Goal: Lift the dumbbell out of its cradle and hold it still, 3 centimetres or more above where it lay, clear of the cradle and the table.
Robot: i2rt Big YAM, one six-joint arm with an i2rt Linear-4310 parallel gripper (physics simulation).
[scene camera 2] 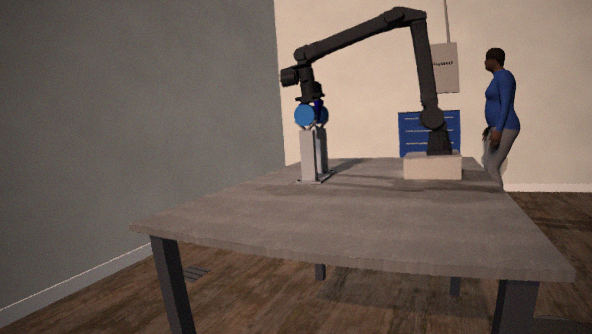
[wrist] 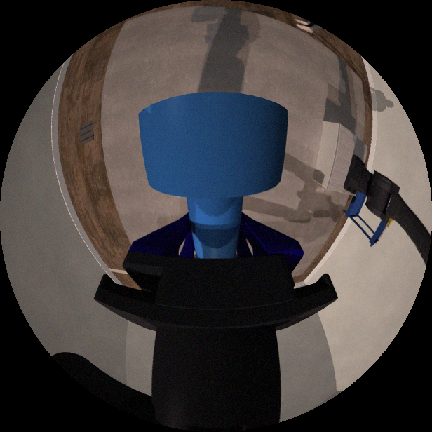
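Where they show: arm's base at its link origin: (scene camera 2: 439, 153).
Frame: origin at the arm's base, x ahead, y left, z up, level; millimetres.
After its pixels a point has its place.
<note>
The blue dumbbell (scene camera 2: 304, 115) {x 437, y 196, z 161 mm} (wrist: 214, 145) lies level at the top of the grey cradle (scene camera 2: 308, 156) {x 434, y 192, z 16 mm}, its round ends at the V-shaped rests, with no gap that I can make out between them. My gripper (scene camera 2: 318, 106) (wrist: 215, 214) points down over the dumbbell's middle. Its dark blue fingers are shut on the handle, one on each side, as the wrist view shows. The far end of the dumbbell is hidden behind the gripper body in the wrist view. The cradle stands on the grey table (scene camera 2: 350, 225) {x 141, y 574, z -80 mm} and is hidden under the dumbbell in the wrist view.
The arm's pale base block (scene camera 2: 432, 167) {x 20, y 75, z -38 mm} (wrist: 340, 157) stands on the table to the right of the cradle. Behind the table are a blue drawer cabinet (scene camera 2: 407, 135) and a person in a blue top (scene camera 2: 501, 100). A grey wall (scene camera 2: 150, 100) rises on the left.
</note>
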